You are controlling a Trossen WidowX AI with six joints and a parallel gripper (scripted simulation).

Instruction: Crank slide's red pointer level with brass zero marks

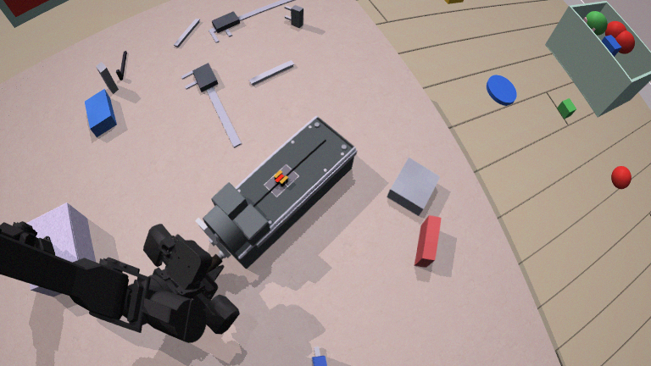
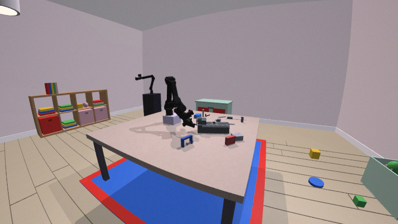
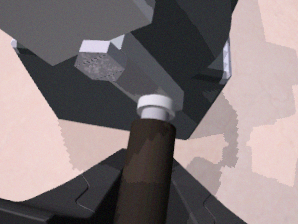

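The dark brown crank handle is 2 cm behind my gripper tip and 2 cm above it. Round my gripper tip: red pointer 15 cm ahead, 6 cm to the left, 4 cm above; then red block 31 cm ahead, 15 cm to the right, 2 cm below; then grey block 36 cm ahead, 5 cm to the right, 2 cm below.
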